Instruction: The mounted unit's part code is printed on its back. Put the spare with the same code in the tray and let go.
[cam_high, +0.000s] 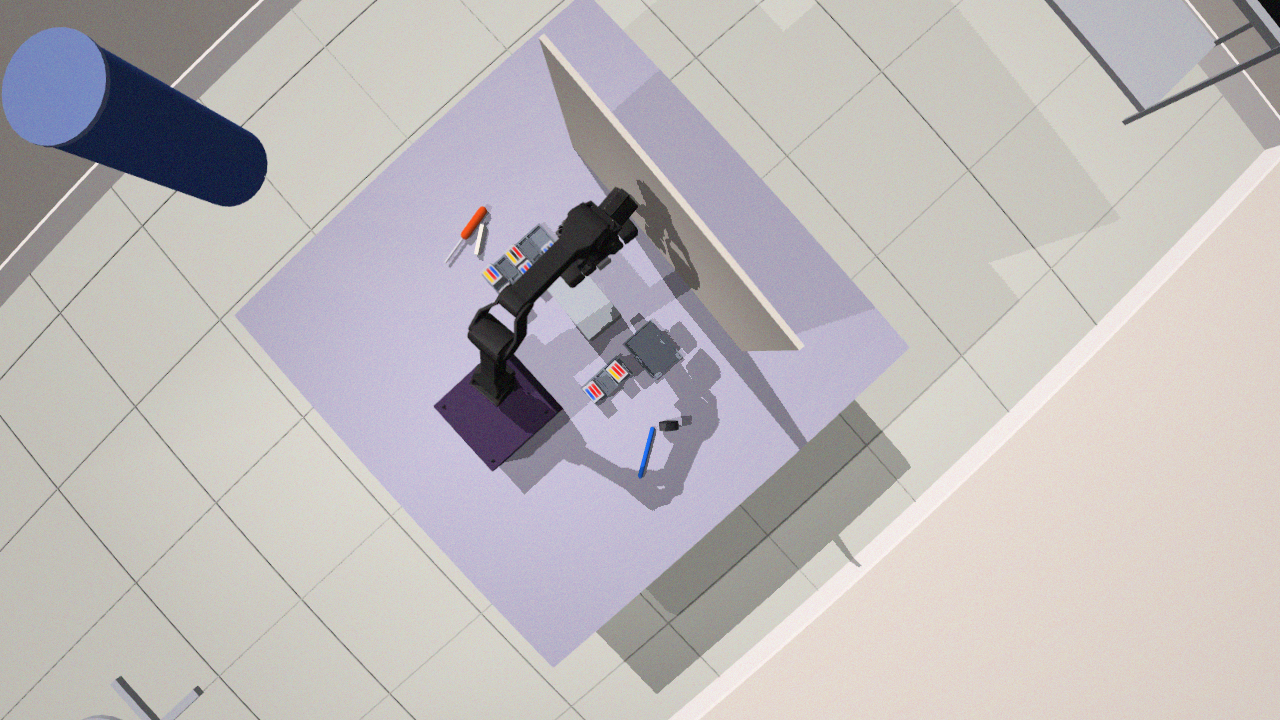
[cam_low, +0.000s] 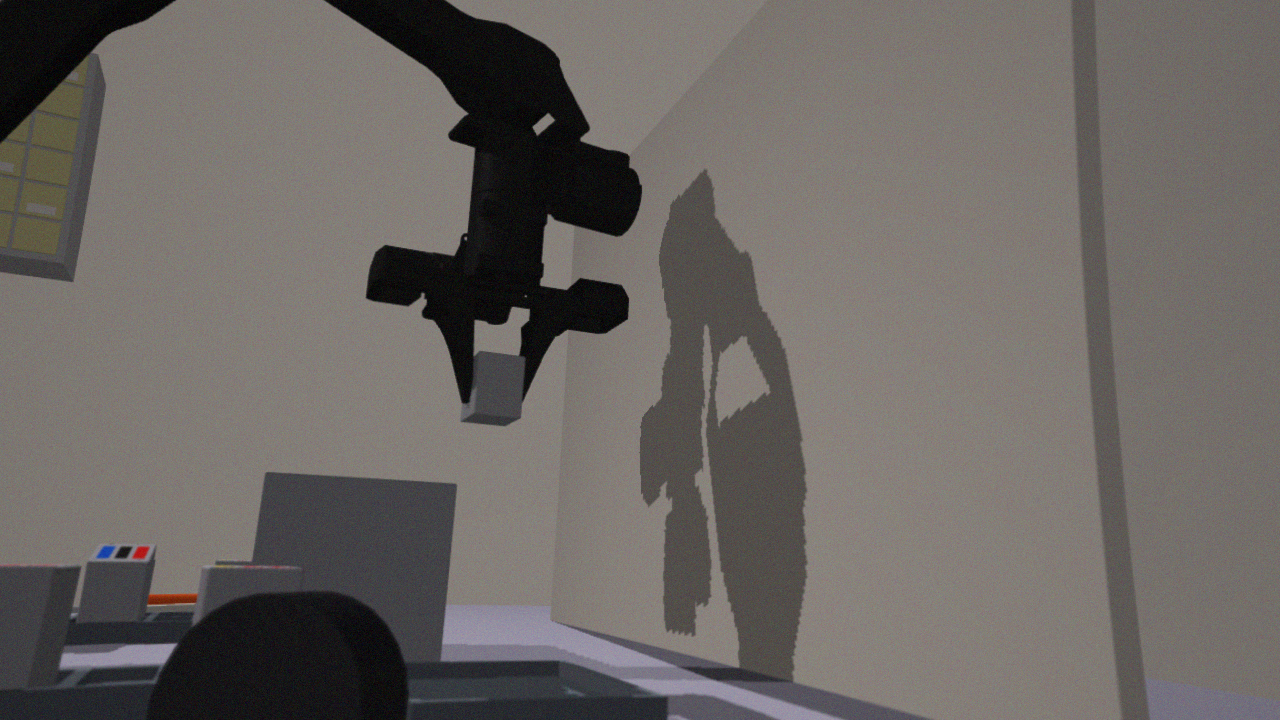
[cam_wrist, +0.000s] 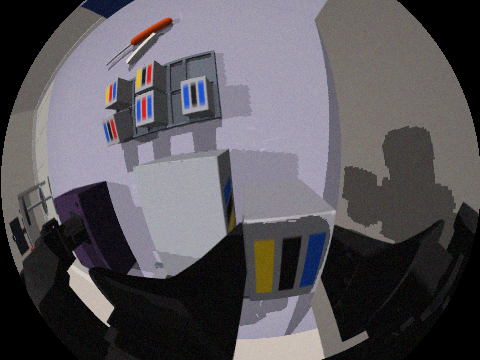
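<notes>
Right now my gripper tip is 250 mm to the left of the dark grey tray and 160 mm above it. From my gripper tip the other things lie so: pale grey mounted unit (120 mm below, 80 mm behind, 50 mm to the right); then tall beige wall panel (160 mm ahead, 60 mm above, 20 mm to the right); then grey rack (170 mm behind, 160 mm below, 110 mm to the left).
</notes>
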